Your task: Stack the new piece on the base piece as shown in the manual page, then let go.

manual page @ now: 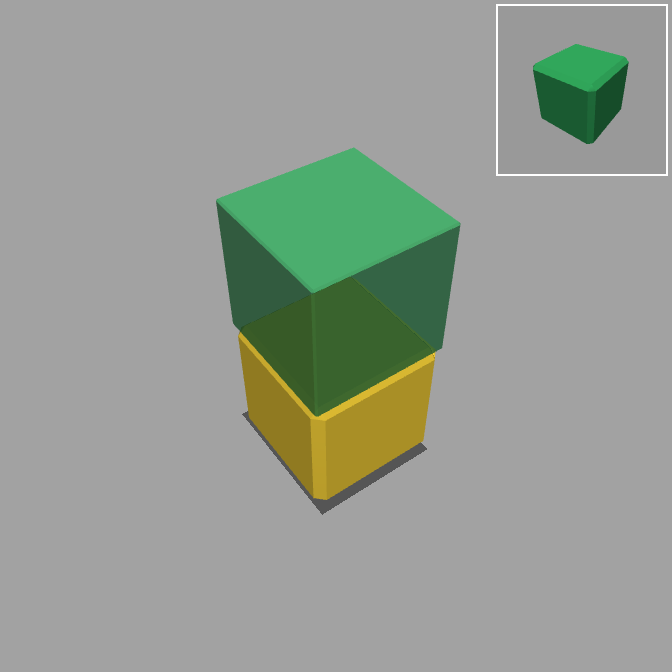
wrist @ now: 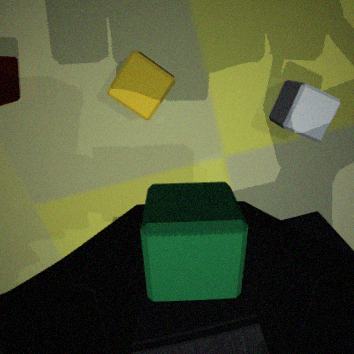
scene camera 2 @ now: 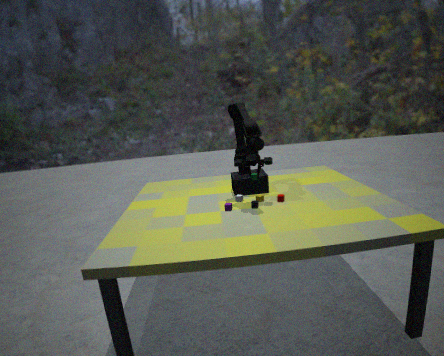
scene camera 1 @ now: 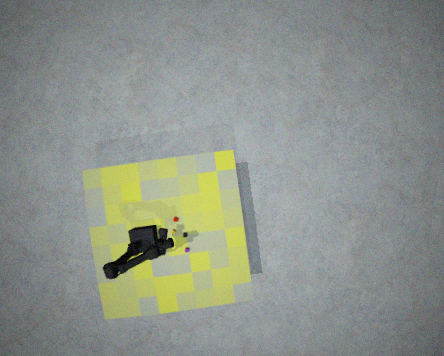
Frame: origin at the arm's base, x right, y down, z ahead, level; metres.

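Where they show: gripper, fingertip midpoint: (wrist: 189, 214) (scene camera 2: 254, 178) (scene camera 1: 165, 237); arm's base, origin of the base link: (scene camera 2: 243, 172) (scene camera 1: 137, 244).
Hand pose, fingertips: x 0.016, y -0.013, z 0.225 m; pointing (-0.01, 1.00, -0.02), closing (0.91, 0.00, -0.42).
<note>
Things, the pixels of their top centre, and the offset from my fingertips. Level surfaces: height alone.
- green cube, middle of its top: (wrist: 194, 269) (scene camera 2: 254, 173) dx -0.002, dy -0.023, dz -0.005 m
- yellow cube, middle of its top: (wrist: 139, 86) (scene camera 2: 259, 195) (scene camera 1: 173, 232) dx -0.006, dy +0.079, dz +0.045 m
- white cube, middle of its top: (wrist: 313, 113) (scene camera 2: 239, 195) dx +0.084, dy +0.079, dz -0.015 m
- red cube, middle of its top: (scene camera 2: 280, 195) (scene camera 1: 175, 219) dx -0.096, dy +0.079, dz +0.097 m
- black cube, middle of its top: (scene camera 2: 254, 201) (scene camera 1: 184, 235) dx +0.051, dy +0.079, dz +0.128 m
- purple cube, middle of its top: (scene camera 2: 228, 203) (scene camera 1: 186, 250) dx +0.172, dy +0.079, dz +0.100 m
- grey checkered table, its level: dy +0.109 m
My gripper (scene camera 2: 255, 177) (wrist: 189, 214) is shut on a green cube (scene camera 2: 254, 176) (wrist: 195, 262), held above the table in front of the arm's base. In the wrist view dark fingers flank the cube. A yellow cube (scene camera 1: 174, 231) (scene camera 2: 259, 198) (wrist: 141, 85) and a white cube (scene camera 2: 239, 198) (wrist: 312, 111) lie on the table, beyond the held cube in the wrist view, at upper left and upper right. The white cube is hidden in scene camera 1. A red cube (scene camera 1: 176, 219) (scene camera 2: 281, 198) (wrist: 8, 80) is cut off at the wrist view's left edge.
A black cube (scene camera 1: 185, 234) (scene camera 2: 255, 204) and a purple cube (scene camera 1: 187, 249) (scene camera 2: 228, 206) lie on the yellow and grey checkered table (scene camera 1: 200, 192) (scene camera 2: 170, 245), farther from the arm's base. The black base block (scene camera 1: 143, 236) (scene camera 2: 250, 186) stands behind the cubes in scene camera 2.
</note>
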